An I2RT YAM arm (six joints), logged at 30 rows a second.
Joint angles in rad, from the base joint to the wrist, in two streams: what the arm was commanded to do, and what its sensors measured. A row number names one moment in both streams.
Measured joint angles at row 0:
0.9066, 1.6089, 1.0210, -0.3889, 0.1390, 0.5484
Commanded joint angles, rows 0 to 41:
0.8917, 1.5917, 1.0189, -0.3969, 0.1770, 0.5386
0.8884, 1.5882, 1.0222, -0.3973, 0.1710, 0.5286
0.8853, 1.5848, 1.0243, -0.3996, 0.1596, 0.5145
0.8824, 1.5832, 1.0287, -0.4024, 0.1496, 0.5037
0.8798, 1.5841, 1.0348, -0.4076, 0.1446, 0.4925
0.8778, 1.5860, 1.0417, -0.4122, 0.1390, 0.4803
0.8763, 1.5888, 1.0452, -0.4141, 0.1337, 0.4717
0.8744, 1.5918, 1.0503, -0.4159, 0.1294, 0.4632
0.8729, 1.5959, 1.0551, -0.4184, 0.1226, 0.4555
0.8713, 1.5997, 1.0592, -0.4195, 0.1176, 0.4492
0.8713, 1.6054, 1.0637, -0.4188, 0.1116, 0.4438
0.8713, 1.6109, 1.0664, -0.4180, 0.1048, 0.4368
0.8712, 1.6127, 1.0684, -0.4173, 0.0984, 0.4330
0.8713, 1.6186, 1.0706, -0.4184, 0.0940, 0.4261
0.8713, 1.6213, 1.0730, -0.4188, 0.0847, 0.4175
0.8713, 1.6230, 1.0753, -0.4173, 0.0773, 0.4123
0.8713, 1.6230, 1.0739, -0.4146, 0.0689, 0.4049
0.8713, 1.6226, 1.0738, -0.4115, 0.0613, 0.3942
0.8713, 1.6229, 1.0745, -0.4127, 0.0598, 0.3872
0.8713, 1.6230, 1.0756, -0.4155, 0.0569, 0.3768
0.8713, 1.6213, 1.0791, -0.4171, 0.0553, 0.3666
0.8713, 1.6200, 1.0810, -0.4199, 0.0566, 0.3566
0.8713, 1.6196, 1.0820, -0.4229, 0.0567, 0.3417
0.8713, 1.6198, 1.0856, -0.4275, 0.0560, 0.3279
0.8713, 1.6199, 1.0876, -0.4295, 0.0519, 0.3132
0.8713, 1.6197, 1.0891, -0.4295, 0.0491, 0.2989
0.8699, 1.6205, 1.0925, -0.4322, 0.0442, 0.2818
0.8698, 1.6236, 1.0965, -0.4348, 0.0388, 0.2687
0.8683, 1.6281, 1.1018, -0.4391, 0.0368, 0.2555
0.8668, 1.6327, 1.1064, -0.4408, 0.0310, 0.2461
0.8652, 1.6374, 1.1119, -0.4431, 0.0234, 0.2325
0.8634, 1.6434, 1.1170, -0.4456, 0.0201, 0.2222
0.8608, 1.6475, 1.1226, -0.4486, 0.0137, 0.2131
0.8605, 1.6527, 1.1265, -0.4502, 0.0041, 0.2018
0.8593, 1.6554, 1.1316, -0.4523, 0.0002, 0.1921
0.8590, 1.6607, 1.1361, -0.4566, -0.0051, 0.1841
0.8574, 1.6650, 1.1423, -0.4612, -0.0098, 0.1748
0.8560, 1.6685, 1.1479, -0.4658, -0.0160, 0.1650
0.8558, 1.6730, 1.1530, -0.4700, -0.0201, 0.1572
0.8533, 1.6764, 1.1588, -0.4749, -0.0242, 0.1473
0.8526, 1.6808, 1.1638, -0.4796, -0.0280, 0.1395
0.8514, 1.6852, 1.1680, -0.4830, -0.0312, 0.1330
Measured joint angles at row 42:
0.8528, 1.6764, 1.1530, -0.4866, -0.0120, 0.1734
